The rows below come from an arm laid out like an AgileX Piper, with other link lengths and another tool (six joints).
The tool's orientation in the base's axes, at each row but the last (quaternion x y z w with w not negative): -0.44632, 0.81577, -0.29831, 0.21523; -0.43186, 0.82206, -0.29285, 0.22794; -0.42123, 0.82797, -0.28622, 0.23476; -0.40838, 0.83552, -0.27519, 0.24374; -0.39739, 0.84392, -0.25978, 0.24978; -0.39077, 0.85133, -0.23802, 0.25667; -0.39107, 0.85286, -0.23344, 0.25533; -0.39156, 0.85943, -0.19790, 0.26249; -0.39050, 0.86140, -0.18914, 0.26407; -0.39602, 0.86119, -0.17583, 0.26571
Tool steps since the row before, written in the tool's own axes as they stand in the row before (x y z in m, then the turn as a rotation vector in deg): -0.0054, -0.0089, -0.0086, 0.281, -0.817, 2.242; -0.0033, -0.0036, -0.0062, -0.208, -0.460, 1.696; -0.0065, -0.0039, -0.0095, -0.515, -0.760, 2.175; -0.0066, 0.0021, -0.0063, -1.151, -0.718, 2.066; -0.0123, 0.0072, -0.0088, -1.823, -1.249, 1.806; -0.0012, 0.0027, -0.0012, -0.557, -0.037, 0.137; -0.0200, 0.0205, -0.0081, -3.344, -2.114, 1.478; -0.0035, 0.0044, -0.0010, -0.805, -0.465, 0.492; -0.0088, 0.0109, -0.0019, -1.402, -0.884, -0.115; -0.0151, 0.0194, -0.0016, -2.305, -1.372, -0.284
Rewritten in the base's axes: 0.0028, 0.0034, 0.0128, 1.731, -1.247, -1.104; -0.0001, 0.0029, 0.0073, 1.439, -0.517, -0.891; -0.0003, 0.0062, 0.0105, 2.073, -0.538, -0.992; -0.0015, 0.0081, 0.0044, 2.330, 0.031, -0.824; -0.0025, 0.0159, 0.0046, 2.830, 0.340, -0.149; -0.0015, 0.0028, -0.0004, 0.419, 0.389, 0.059; -0.0050, 0.0293, -0.0010, 3.957, 1.099, 0.986; -0.0012, 0.0056, -0.0006, 1.010, 0.273, 0.107; -0.0025, 0.0138, -0.0016, 1.216, 0.546, 0.992; -0.0041, 0.0240, -0.0039, 1.895, 0.957, 1.664
